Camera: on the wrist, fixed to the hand. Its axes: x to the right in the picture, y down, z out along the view.
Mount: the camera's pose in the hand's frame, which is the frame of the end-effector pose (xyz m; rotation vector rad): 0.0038 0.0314 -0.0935 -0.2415 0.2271 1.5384
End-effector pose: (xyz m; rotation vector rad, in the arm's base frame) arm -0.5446 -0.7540 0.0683 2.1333 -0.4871 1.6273
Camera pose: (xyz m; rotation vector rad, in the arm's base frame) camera -0.6364 -0.7324 0.0973 -0.9653 1.9903 -1.7564
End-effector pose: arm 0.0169 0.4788 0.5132 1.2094 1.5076 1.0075
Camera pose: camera -0.0671 0.4838 0.5647 2.0905 0.2928 2.2346
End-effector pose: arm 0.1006 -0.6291 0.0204 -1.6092 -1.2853 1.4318
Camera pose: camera 0.1986 -0.6221 0.0109 2.4316 -0.1450 -1.3717
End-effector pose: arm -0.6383 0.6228 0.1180 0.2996 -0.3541 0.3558
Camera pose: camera -0.6207 0.6841 0.0427 -0.3227 -0.3416 1.8233
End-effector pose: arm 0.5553 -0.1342 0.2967 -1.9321 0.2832 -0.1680
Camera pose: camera 0.5319 -0.2299 0.3020 -1.4260 1.8627 0.6886
